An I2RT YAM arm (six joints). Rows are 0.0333 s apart.
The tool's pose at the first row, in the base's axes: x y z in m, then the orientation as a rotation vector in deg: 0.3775, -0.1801, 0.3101, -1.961, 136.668, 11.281
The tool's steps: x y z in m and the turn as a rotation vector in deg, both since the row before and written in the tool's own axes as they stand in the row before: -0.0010, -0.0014, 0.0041, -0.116, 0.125, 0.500; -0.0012, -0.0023, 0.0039, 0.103, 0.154, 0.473; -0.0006, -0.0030, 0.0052, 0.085, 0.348, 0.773; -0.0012, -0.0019, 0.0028, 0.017, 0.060, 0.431; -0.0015, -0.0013, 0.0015, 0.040, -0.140, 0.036; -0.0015, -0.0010, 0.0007, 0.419, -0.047, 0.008; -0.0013, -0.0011, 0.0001, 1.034, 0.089, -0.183; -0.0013, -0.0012, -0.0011, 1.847, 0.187, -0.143; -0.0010, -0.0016, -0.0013, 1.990, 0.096, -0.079; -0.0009, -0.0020, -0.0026, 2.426, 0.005, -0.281; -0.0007, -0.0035, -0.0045, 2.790, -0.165, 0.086; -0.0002, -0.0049, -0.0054, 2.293, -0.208, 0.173; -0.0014, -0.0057, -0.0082, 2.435, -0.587, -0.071; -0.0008, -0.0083, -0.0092, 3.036, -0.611, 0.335
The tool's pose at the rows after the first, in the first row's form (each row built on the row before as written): 0.3811, -0.1809, 0.3076, -1.432, 136.811, 11.659; 0.3848, -0.1826, 0.3053, -0.835, 137.001, 11.764; 0.3889, -0.1848, 0.3015, 0.093, 137.394, 12.039; 0.3918, -0.1863, 0.3000, 0.612, 137.475, 12.223; 0.3940, -0.1875, 0.2997, 0.688, 137.341, 12.184; 0.3956, -0.1885, 0.3000, 0.897, 137.339, 11.683; 0.3967, -0.1897, 0.3006, 1.148, 137.525, 10.362; 0.3970, -0.1911, 0.3021, 1.816, 137.868, 8.086; 0.3969, -0.1929, 0.3035, 2.633, 138.100, 5.658; 0.3958, -0.1951, 0.3059, 3.411, 138.224, 2.605; 0.3932, -0.1987, 0.3095, 4.798, 138.124, -0.726; 0.3894, -0.2034, 0.3136, 6.057, 137.914, -3.417; 0.3845, -0.2086, 0.3207, 7.063, 137.291, -6.399; 0.3779, -0.2158, 0.3284, 8.825, 136.526, -9.898
